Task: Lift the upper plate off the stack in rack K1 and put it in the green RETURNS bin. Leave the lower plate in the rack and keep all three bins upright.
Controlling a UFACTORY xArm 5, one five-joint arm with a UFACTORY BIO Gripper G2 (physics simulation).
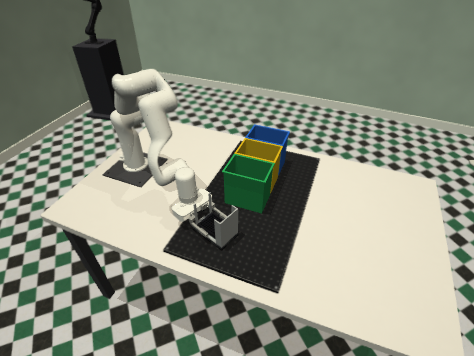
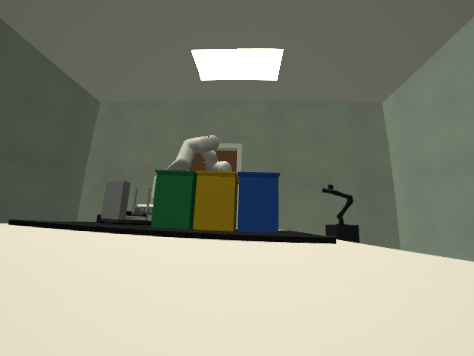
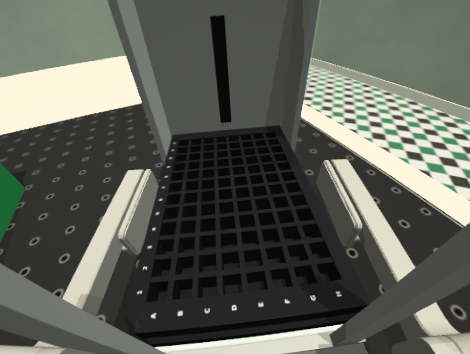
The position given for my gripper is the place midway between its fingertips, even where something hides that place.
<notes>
In view: my gripper (image 1: 218,227) and a black panel (image 3: 238,245).
My gripper also shows in image 3 (image 3: 236,174).
</notes>
